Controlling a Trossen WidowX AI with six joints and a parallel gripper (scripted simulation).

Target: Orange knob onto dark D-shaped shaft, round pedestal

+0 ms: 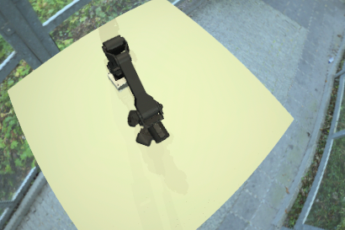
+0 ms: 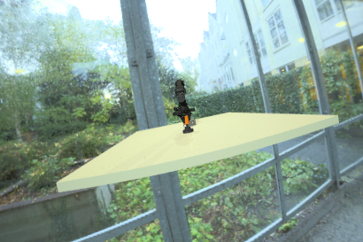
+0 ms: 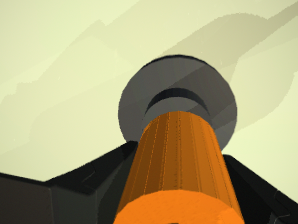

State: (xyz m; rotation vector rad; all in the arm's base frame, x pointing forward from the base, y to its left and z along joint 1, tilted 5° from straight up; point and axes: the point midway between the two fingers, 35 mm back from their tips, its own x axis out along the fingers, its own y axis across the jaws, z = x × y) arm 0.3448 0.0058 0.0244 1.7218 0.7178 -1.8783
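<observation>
Right now my gripper tip is 4 cm above the pedestal. The rest, counted from my gripper tip: orange knob 2 cm above.
</observation>
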